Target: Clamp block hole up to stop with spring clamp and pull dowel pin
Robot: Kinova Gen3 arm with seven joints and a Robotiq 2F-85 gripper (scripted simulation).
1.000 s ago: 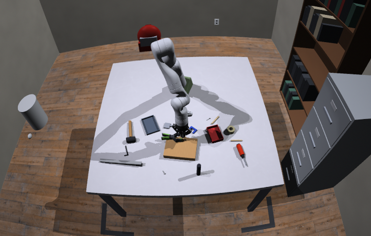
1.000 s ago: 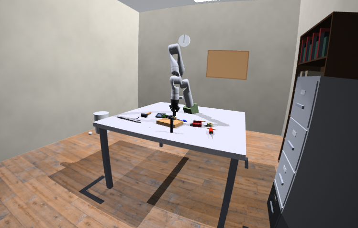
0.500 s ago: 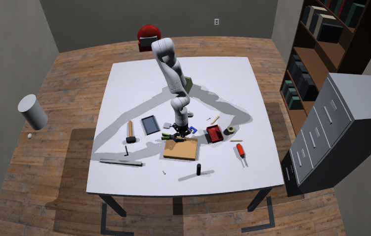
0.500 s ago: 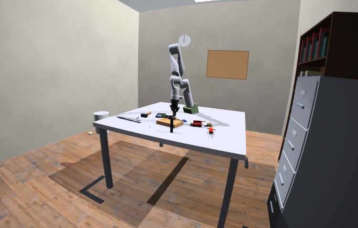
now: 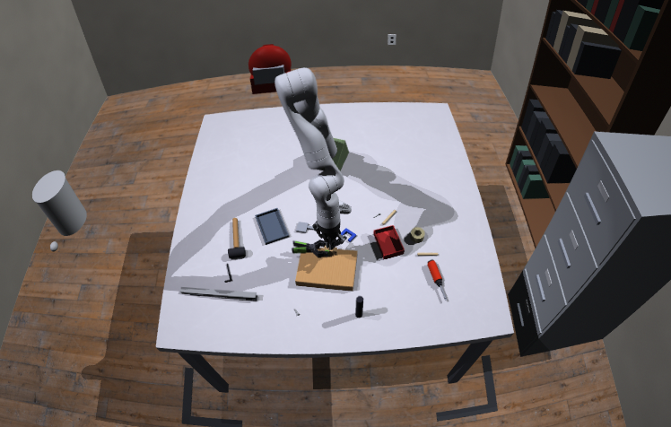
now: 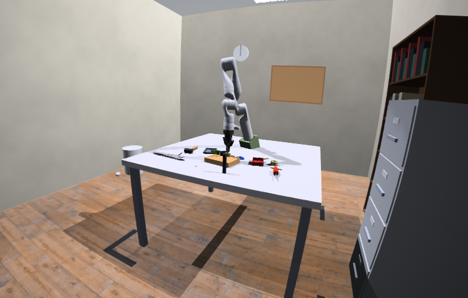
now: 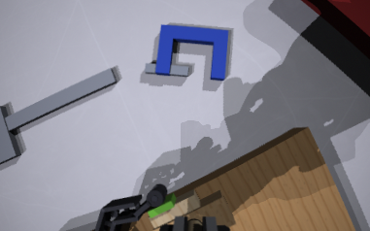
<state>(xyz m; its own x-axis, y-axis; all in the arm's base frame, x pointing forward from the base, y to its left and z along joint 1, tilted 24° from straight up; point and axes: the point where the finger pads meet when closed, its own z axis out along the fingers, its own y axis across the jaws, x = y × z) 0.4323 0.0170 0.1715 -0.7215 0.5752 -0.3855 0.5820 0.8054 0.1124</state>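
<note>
Right now the round dowel pin is 20 mm below my hand. Also, from my hand: grey t-shaped tool 130 mm behind, 70 mm to the right, 80 mm below; then wooden bench board 50 mm ahead, 20 mm to the right, 60 mm below; then wooden block 40 mm below.
</note>
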